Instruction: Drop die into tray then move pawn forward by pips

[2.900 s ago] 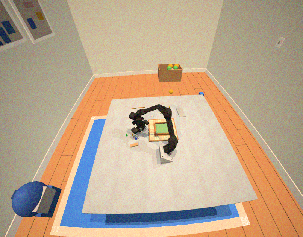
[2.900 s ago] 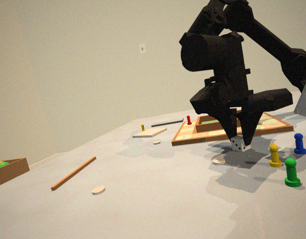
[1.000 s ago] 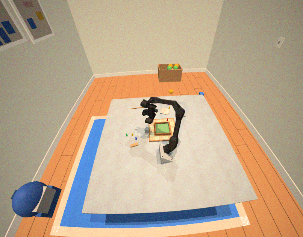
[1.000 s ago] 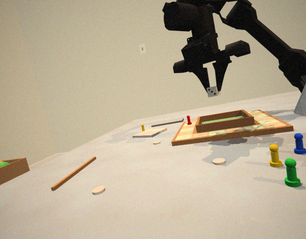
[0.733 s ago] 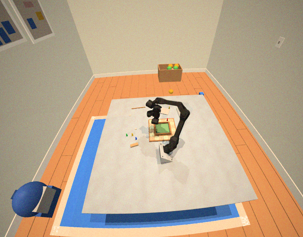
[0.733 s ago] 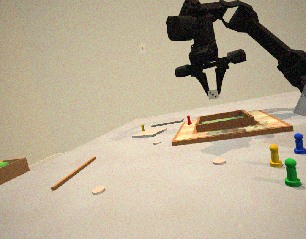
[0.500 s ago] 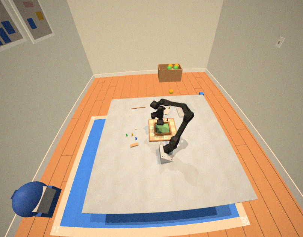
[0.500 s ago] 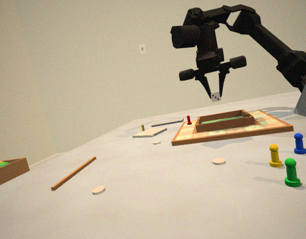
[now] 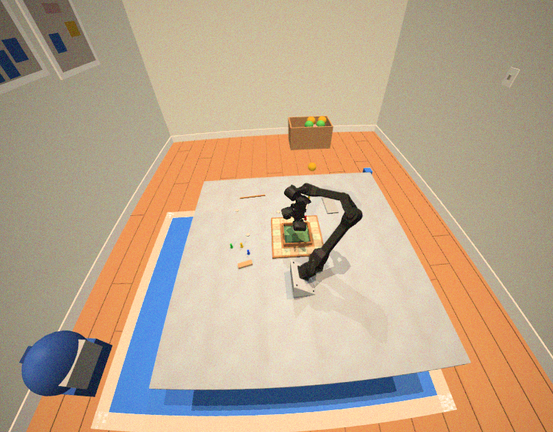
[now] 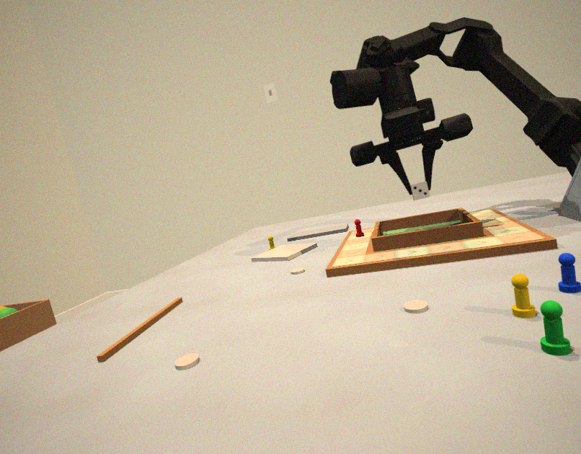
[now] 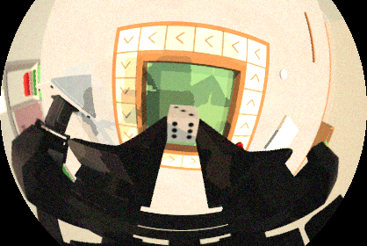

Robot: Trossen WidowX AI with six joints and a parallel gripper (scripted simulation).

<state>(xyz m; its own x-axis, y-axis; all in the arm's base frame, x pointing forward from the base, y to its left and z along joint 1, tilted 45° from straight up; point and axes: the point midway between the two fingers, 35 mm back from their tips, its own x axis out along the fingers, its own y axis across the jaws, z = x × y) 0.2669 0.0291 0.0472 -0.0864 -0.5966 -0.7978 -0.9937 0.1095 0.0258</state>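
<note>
Right now the red pawn is 11 cm ahead of my gripper tip, 8 cm to the right of it and 6 cm below it. Also, from my gripper tip: blue pawn (8 cm behind, 27 cm to the left, 7 cm below); then white die (right at my gripper tip); then flat card (27 cm ahead, 9 cm to the right, 8 cm below).
</note>
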